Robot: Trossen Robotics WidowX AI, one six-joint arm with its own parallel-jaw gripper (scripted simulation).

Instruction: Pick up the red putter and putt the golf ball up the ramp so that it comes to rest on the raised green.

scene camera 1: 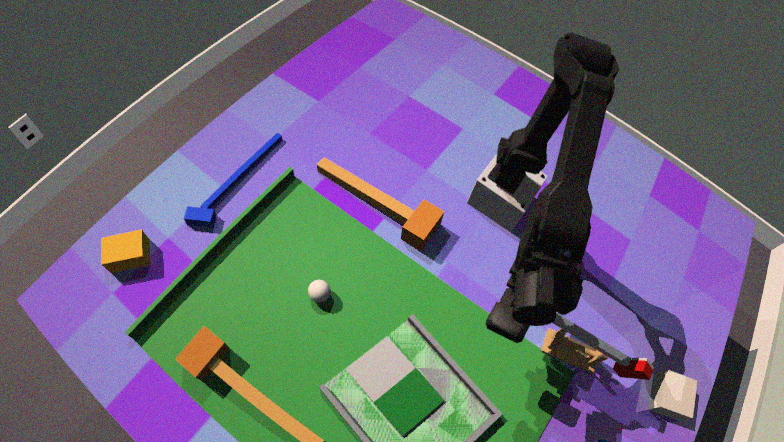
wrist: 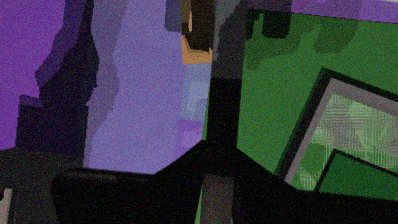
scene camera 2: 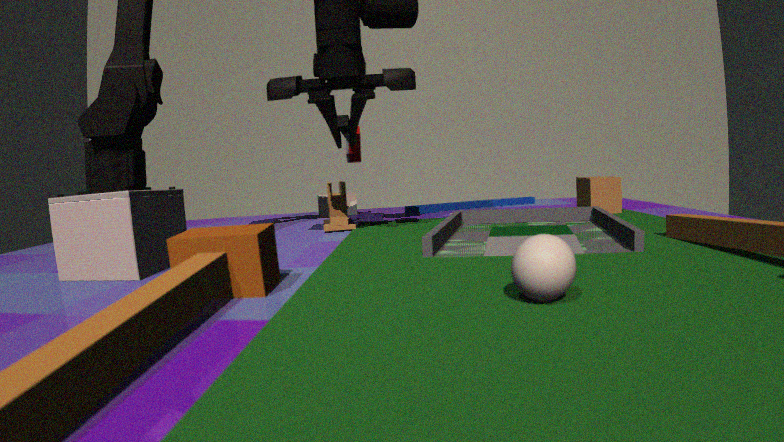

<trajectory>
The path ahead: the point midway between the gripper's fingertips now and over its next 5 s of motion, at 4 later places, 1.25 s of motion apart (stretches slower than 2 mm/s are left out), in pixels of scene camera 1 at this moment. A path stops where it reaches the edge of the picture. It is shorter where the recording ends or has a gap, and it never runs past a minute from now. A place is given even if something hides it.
My gripper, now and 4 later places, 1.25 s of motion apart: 520, 307; 421, 248; 387, 178; 385, 195; 409, 224
</trajectory>
